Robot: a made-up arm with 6 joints.
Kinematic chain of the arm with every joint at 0, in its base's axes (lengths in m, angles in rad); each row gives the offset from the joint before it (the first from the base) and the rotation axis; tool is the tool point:
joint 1: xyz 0 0 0.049 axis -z
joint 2: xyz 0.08 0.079 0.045 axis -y
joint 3: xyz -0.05 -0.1 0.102 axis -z
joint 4: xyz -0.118 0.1 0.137 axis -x
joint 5: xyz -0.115 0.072 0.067 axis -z
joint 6: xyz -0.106 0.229 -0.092 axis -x
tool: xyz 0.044 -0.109 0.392
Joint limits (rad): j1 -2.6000..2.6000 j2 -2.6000..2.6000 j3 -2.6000..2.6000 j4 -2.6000..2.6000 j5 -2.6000..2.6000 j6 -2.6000..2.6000
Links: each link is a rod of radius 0.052 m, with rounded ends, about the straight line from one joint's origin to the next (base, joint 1, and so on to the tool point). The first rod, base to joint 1, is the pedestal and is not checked.
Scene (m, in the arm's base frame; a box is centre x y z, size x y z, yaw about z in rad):
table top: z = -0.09
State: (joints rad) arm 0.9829 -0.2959 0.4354 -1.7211 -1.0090 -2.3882
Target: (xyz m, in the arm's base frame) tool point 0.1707 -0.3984 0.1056
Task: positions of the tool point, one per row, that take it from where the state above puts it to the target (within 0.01 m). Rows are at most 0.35 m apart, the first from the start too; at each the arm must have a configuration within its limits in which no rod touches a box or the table.
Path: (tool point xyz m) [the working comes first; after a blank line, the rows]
Joints at the target: 1.7543 -0.6680 1.2120 -1.4647 -1.1609 -1.8643
Straight joint move there: clear.

1: 0.5287 -0.0637 0.3217
2: 0.3933 -0.3025 0.1966
3: 0.1707 -0.3984 0.1056

